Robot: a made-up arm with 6 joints.
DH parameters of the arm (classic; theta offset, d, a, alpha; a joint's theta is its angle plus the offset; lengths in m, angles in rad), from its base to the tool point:
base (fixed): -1.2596 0 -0.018 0
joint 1: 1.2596 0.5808 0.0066 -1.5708
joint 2: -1.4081 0 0.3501 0
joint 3: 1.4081 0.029 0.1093 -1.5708
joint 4: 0 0.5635 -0.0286 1.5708
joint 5: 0 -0.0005 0.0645 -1.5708
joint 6: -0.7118 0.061 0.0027 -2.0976
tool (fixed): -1.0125 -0.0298 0 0
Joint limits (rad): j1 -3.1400..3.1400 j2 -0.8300..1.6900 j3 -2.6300..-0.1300 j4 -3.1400..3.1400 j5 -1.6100..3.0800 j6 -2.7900..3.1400
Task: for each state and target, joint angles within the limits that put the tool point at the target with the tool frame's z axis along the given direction. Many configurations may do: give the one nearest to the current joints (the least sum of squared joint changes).
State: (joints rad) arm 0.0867 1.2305 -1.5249 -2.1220 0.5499 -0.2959
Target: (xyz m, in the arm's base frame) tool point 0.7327 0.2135 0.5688 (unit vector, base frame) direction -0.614 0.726 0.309
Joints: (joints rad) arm 0.2116 0.4144 -1.3560 -2.1548 -0.0571 -0.3100
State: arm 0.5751 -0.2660 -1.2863 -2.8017 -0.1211 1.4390
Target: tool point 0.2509 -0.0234 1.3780 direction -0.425 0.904 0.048
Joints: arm -0.1810 -0.5413 -1.8545 -3.1400 -0.3790 1.0571
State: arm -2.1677 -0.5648 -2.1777 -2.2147 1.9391 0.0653
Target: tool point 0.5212 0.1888 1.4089 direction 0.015 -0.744 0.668
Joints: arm -2.8690 -0.7923 -2.6256 -2.7540 1.4080 -0.1981
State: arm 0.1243 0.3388 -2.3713 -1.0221 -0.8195 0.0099
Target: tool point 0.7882 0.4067 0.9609 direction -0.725 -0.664 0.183
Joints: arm 0.3864 0.9441 -2.6300 -0.3476 -0.8134 -0.3525
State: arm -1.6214 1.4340 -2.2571 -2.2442 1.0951 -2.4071
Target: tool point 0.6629 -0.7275 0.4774 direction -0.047 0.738 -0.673
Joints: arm -0.8118 1.2332 -2.3540 -1.5565 0.9520 -2.3257
